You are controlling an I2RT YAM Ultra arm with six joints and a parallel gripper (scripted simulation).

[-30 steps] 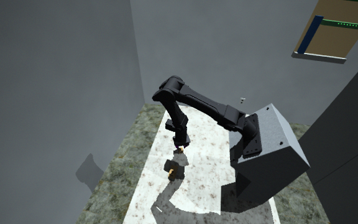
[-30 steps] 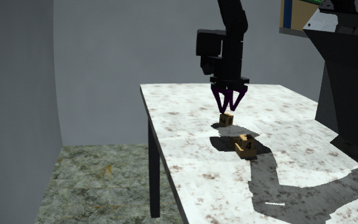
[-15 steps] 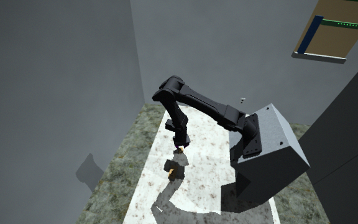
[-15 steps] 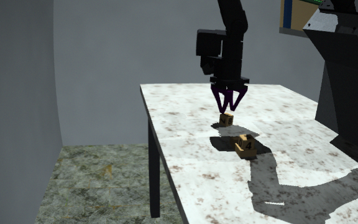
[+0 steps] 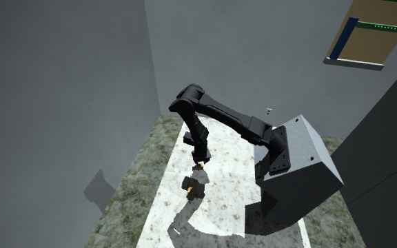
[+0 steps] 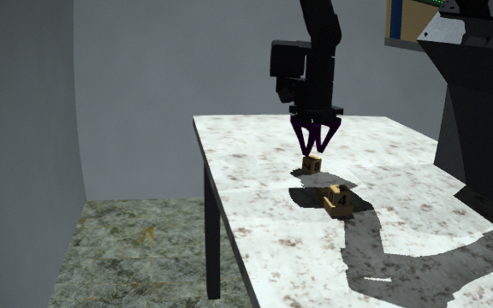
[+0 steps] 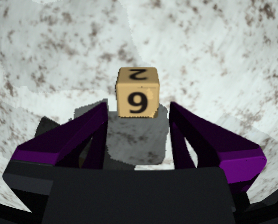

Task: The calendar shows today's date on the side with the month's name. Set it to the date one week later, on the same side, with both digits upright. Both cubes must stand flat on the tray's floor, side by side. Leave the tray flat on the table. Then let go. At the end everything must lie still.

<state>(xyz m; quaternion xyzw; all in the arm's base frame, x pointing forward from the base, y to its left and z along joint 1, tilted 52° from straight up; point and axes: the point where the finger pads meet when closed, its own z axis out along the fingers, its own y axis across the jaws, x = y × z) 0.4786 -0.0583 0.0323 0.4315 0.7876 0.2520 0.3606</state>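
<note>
The wooden digit cube is 3 cm below my hand.
</note>
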